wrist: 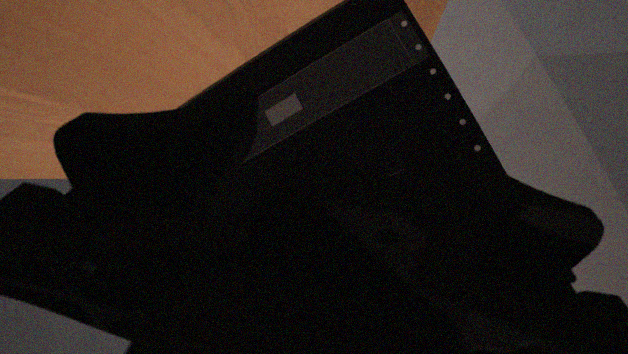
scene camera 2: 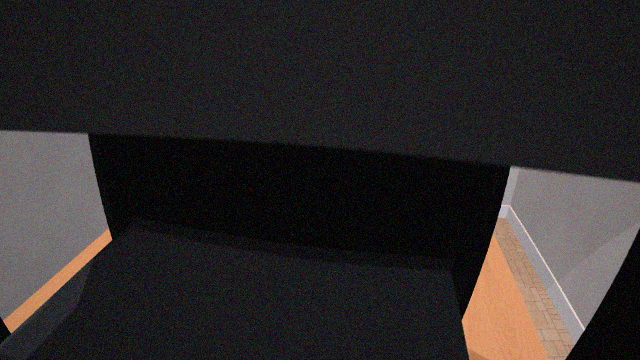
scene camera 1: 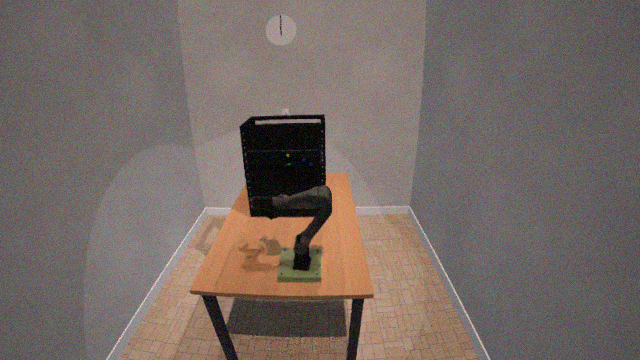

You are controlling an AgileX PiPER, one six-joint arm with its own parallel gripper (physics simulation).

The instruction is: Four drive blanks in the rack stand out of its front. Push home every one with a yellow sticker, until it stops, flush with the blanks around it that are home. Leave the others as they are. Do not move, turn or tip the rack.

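Observation:
The black rack [scene camera 1: 285, 137] [wrist: 320, 175] stands upright on the table. In scene camera 1, small coloured spots show on its dark front: one yellow spot [scene camera 1: 287, 155], a green spot [scene camera 1: 288, 164] just below it and two blue spots [scene camera 1: 303, 159] [scene camera 1: 310, 164] to the right. How far each blank stands out cannot be made out. My gripper [scene camera 1: 260, 207] [wrist: 334, 127] is open and empty, low before the rack's lower left front, well below the spots. Its fingers blend into the dark rack. Scene camera 2 shows large dark surfaces; no stickers show there.
A grey panel [wrist: 345, 70] with a pale label [wrist: 283, 109] lies low in the rack, beside a row of pale dots along its edge. The arm's green base plate [scene camera 1: 285, 274] is on the wooden table [scene camera 1: 345, 260]. The forearm crosses before the rack's lower part.

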